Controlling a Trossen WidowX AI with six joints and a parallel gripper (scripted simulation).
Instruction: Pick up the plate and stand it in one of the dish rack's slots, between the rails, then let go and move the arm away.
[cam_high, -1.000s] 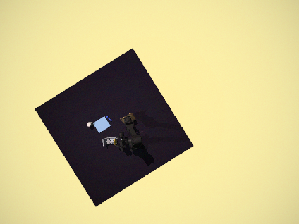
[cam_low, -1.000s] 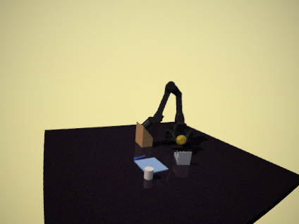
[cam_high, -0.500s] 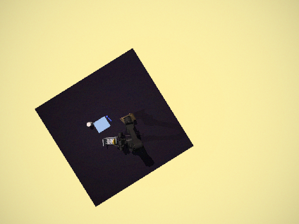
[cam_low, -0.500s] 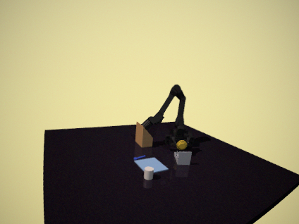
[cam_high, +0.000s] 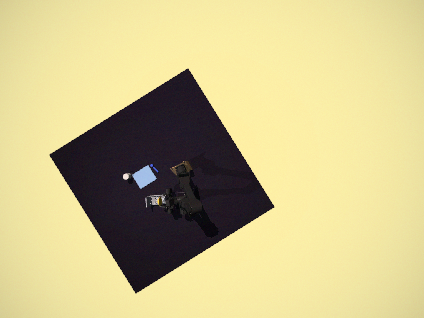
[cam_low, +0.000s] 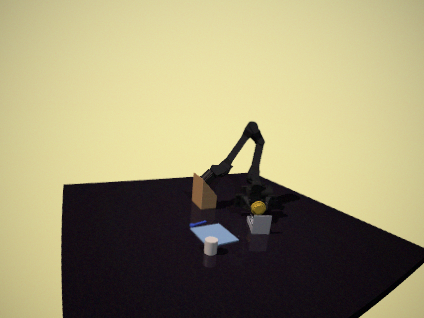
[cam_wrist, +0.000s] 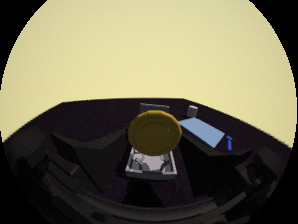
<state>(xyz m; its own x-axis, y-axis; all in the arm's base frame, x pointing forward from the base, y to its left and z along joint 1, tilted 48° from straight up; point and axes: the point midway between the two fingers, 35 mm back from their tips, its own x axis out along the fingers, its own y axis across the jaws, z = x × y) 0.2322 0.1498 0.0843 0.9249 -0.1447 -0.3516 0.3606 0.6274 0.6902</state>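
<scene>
My gripper tip is 40 mm above the dish rack, 30 mm short of it and 10 mm to the left of it. The rest, counted from my gripper tip: light blue mat: 220 mm to the right, 60 mm below, 40 mm ahead; yellow plate: 10 mm behind; blue stick: 250 mm to the right, 60 mm below, 60 mm behind.
</scene>
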